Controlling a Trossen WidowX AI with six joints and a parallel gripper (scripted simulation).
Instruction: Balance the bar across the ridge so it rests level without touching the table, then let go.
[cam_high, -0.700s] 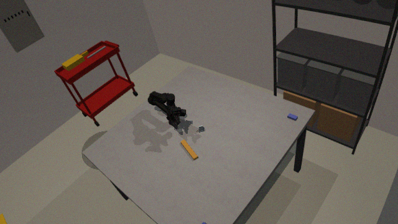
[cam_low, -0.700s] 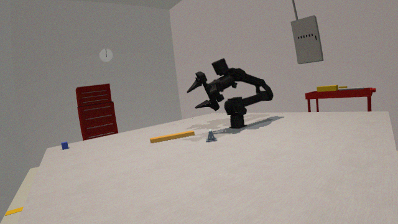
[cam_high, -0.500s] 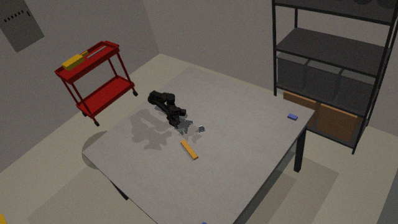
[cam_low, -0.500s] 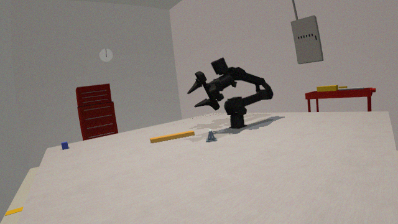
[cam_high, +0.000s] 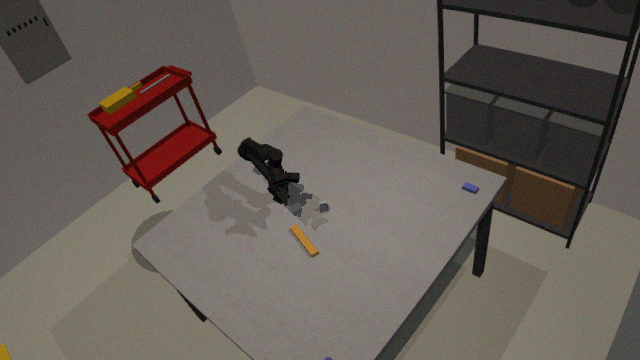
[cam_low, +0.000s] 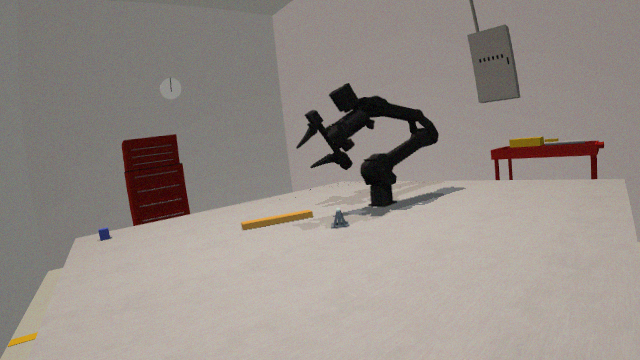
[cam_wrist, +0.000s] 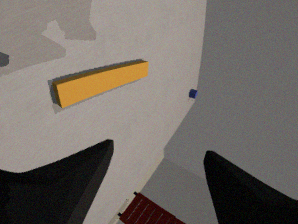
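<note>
Now: the bar 90 mm ahead of my gripper tip, 40 mm to the right of it and 160 mm below it. Also, from my gripper tip: blue block 550 mm ahead, 600 mm to the left, 160 mm below.
</note>
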